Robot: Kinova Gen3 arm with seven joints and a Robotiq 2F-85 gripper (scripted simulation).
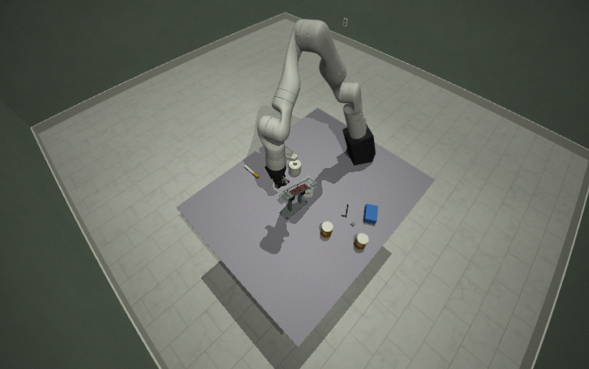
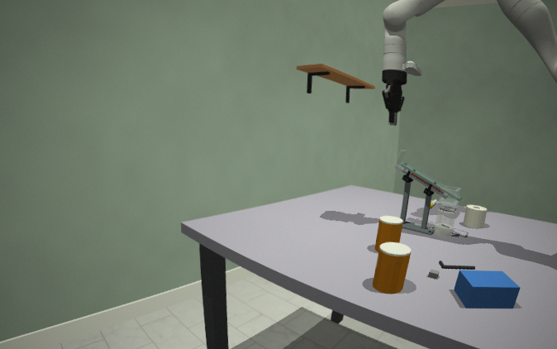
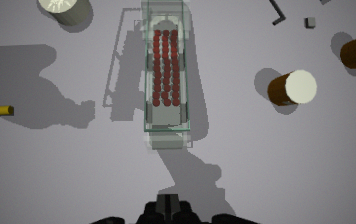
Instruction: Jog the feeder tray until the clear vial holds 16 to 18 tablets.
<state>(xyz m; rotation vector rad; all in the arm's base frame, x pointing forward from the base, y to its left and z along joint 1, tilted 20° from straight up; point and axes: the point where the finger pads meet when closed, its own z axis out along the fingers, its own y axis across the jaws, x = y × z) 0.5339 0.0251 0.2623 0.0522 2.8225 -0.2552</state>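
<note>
Right now the feeder tray is 100 mm behind my hand, 10 mm to the left of it and 150 mm below it. Round my hand: clear vial: 200 mm behind, 10 mm to the left, 270 mm below; then yellow pen: 100 mm behind, 330 mm to the right, 300 mm below; then white roll: 280 mm behind, 160 mm to the right, 280 mm below.
</note>
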